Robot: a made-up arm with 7 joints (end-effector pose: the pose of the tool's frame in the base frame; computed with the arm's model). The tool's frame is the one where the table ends. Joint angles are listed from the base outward.
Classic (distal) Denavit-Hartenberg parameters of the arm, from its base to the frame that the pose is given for. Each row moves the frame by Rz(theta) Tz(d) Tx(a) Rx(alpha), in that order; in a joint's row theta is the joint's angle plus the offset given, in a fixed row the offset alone. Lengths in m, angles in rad.
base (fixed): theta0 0.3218  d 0  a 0.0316  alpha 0
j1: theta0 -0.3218  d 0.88  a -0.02  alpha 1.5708
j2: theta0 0  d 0.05  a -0.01  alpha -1.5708
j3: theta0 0  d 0.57  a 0.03  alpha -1.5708
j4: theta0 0  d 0.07  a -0.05  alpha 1.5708
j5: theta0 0  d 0.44  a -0.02  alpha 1.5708
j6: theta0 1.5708  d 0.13  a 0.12  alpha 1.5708
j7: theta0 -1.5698  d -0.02  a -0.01  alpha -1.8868
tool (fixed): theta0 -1.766  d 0  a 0  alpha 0
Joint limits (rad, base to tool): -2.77..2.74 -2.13..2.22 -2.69..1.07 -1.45..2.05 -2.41..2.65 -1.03..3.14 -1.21..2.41
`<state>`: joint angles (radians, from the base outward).
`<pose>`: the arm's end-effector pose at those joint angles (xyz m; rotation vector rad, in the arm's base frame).
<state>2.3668 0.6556 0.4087 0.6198 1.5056 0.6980 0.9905</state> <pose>0.2020 -0.2475 1.8506 0.0247 -1.4702 -1.8629</pose>
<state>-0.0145 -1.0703 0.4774 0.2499 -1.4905 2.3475 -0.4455</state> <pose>0.7700 0.0502 1.4642 -1.2835 -1.4936 0.2423</pose>
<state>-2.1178 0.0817 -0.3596 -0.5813 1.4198 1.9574 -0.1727</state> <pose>0.0887 0.2572 1.7870 -1.3910 -1.8803 -0.0219</pose>
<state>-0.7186 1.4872 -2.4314 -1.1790 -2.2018 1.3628 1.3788</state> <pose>-0.4398 0.4530 1.4005 1.1130 -0.4171 0.9344</pose>
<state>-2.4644 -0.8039 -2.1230 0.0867 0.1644 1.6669 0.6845</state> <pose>-0.4450 -0.4658 1.5942 -1.9243 1.0680 -2.1354</pose>
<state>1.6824 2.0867 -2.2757 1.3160 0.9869 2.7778 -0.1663</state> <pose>0.3621 -0.3724 0.3442 1.1745 0.3680 -2.6119</pose>
